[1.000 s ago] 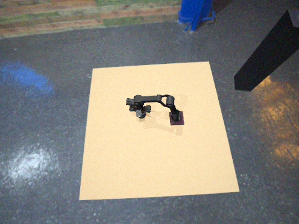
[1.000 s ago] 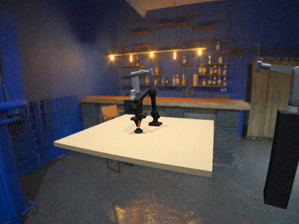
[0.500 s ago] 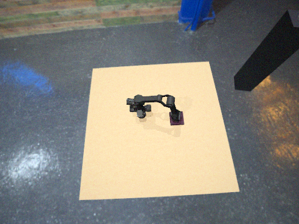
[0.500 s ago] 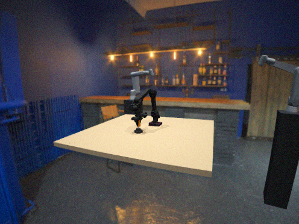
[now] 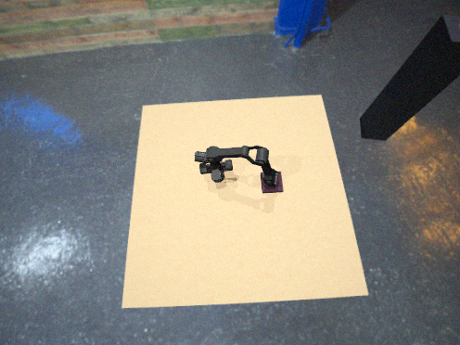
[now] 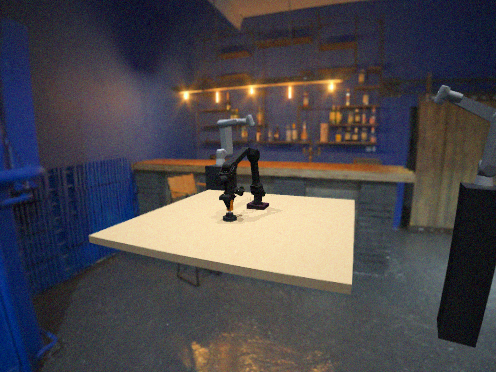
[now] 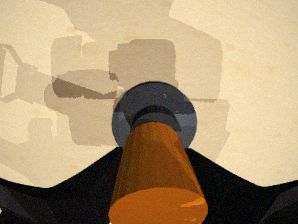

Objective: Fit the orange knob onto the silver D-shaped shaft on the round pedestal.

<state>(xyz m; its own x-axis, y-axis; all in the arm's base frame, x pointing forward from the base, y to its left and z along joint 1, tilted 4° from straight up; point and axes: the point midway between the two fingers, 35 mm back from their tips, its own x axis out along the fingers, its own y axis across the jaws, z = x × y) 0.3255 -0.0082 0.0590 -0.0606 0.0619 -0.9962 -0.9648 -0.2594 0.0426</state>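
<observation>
The round dark pedestal is 4 cm below my gripper tip. The rest, counted from my gripper tip: orange knob: 3 cm above.
</observation>
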